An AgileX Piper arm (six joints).
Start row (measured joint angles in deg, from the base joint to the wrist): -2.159 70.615 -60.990 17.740 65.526 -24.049
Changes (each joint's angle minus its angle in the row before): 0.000 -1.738 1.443 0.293 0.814 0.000; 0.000 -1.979 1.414 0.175 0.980 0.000; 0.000 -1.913 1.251 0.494 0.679 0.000; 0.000 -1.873 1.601 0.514 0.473 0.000; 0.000 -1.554 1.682 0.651 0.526 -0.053; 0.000 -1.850 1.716 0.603 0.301 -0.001; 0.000 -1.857 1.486 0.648 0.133 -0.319; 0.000 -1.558 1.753 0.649 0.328 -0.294; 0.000 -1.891 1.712 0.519 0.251 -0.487; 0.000 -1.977 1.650 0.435 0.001 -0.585; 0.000 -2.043 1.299 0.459 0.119 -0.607
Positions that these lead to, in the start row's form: -2.159 68.877 -59.547 18.033 66.340 -24.049; -2.159 66.898 -58.133 18.208 67.320 -24.049; -2.159 64.985 -56.882 18.702 67.999 -24.049; -2.159 63.112 -55.281 19.216 68.472 -24.049; -2.159 61.558 -53.599 19.867 68.998 -24.102; -2.159 59.708 -51.883 20.470 69.299 -24.103; -2.159 57.851 -50.397 21.118 69.432 -24.422; -2.159 56.293 -48.644 21.767 69.760 -24.716; -2.159 54.402 -46.932 22.286 70.011 -25.203; -2.159 52.425 -45.282 22.721 70.012 -25.788; -2.159 50.382 -43.983 23.180 70.131 -26.395
